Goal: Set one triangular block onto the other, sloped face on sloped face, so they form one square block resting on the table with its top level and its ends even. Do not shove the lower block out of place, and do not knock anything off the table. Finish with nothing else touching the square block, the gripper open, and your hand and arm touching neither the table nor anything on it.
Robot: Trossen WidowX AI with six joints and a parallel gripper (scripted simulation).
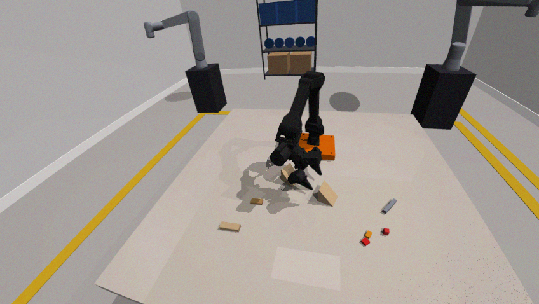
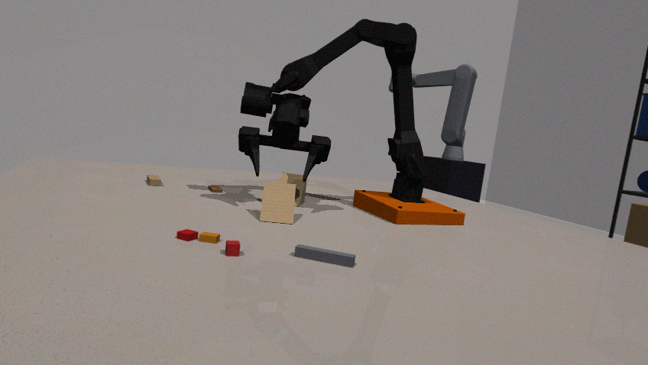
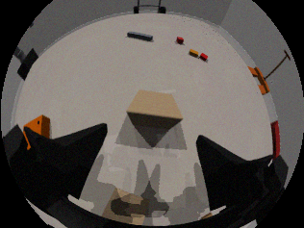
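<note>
Right now the orange cube is 17 cm ahead of my gripper tip, 19 cm to the left of it and 7 cm below it. From my gripper tip the other things lie so: grey bar (3 cm ahead, 28 cm to the left, 6 cm below).
</note>
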